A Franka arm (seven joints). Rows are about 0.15 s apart.
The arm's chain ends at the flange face. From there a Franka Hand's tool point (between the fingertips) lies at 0.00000 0.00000 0.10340 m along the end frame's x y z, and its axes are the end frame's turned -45 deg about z.
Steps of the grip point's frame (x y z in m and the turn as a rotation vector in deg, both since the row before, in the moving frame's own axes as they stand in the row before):
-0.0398, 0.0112, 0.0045, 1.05, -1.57, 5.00
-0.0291, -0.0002, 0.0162, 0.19, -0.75, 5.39
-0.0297, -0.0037, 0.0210, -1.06, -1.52, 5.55
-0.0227, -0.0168, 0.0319, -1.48, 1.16, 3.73
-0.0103, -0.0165, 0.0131, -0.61, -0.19, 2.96
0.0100, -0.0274, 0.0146, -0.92, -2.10, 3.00
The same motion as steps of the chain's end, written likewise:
-0.0169, 0.0355, 0.0046, -0.37, -1.85, 5.00
-0.0195, 0.0198, 0.0162, -0.40, -0.66, 5.39
-0.0229, 0.0151, 0.0211, -1.82, -0.33, 5.55
-0.0313, 0.0037, 0.0320, -0.23, 1.87, 3.73
-0.0195, -0.0054, 0.0131, -0.57, 0.30, 2.96
-0.0107, -0.0303, 0.0147, -2.14, -0.83, 3.00

